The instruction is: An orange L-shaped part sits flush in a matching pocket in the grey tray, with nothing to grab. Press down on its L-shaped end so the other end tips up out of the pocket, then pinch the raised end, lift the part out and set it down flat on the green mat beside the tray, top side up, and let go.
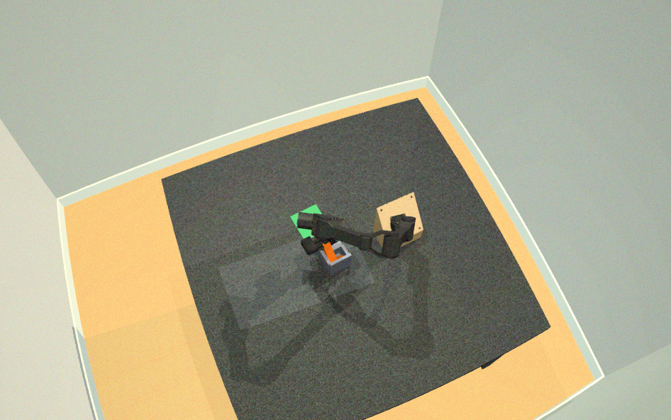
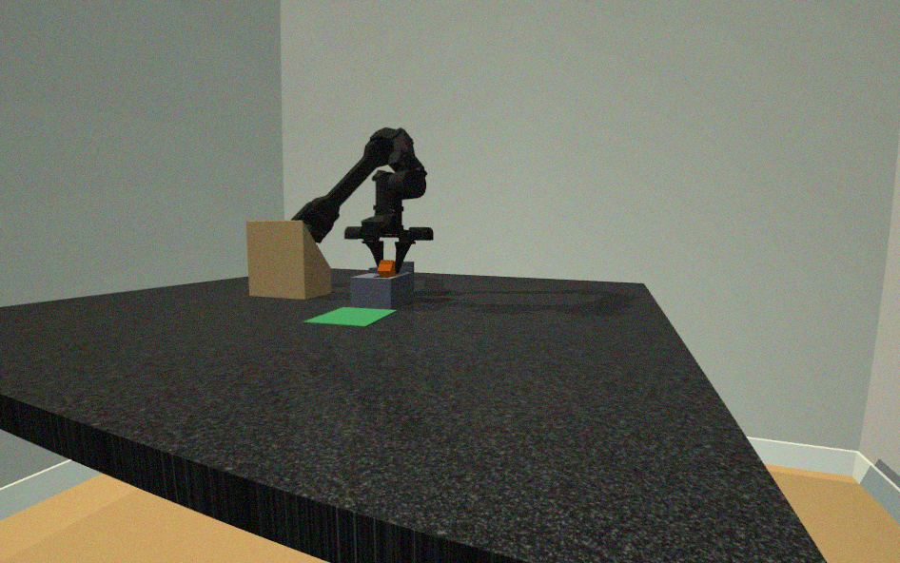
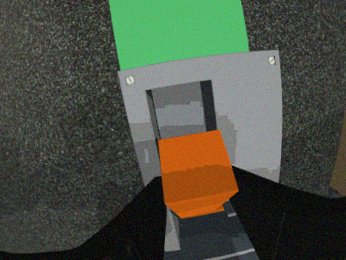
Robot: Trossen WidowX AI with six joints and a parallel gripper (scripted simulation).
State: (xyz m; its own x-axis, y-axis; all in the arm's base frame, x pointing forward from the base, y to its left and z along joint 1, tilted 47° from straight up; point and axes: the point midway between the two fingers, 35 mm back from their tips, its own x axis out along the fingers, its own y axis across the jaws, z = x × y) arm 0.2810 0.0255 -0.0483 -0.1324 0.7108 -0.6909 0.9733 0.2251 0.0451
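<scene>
My gripper tip is now 140 mm to the left of the green mat, 80 mm above it and 10 mm short of it. From my gripper tip the other things lie so: orange L-shaped part 30 mm to the left, 30 mm below, 20 mm behind.
</scene>
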